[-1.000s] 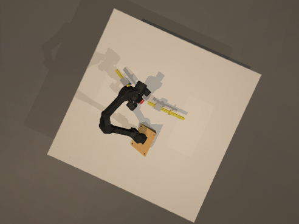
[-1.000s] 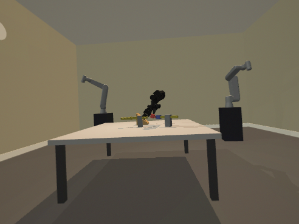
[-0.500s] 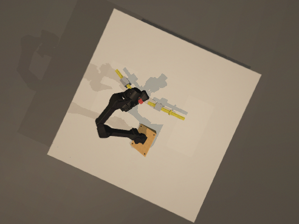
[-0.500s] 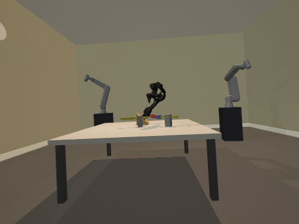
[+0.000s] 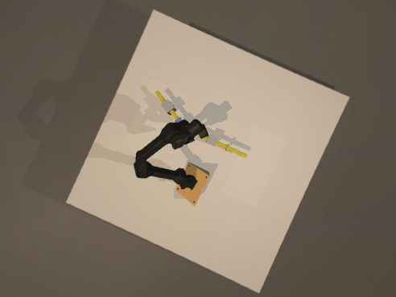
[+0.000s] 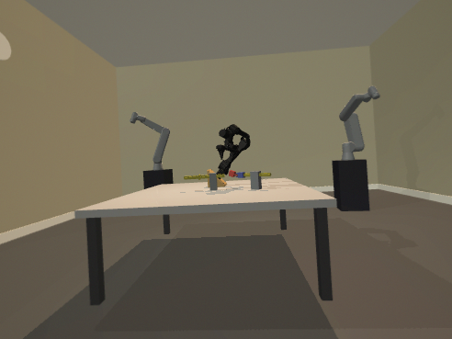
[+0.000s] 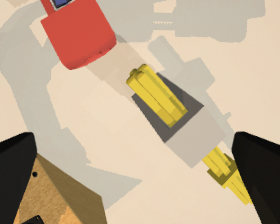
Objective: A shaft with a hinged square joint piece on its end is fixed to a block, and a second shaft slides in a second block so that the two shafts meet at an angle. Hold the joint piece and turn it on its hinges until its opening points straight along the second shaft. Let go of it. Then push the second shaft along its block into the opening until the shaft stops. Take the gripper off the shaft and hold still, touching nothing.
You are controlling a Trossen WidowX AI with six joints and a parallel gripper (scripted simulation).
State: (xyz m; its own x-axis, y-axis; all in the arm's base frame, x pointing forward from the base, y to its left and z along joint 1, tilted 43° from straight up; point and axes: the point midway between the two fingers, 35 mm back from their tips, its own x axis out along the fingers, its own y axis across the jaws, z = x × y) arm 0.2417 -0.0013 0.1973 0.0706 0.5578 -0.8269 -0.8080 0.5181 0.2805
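Now: gripper tip 10 mm short of the red joint piece, 50 mm to the right of it and 100 mm above it.
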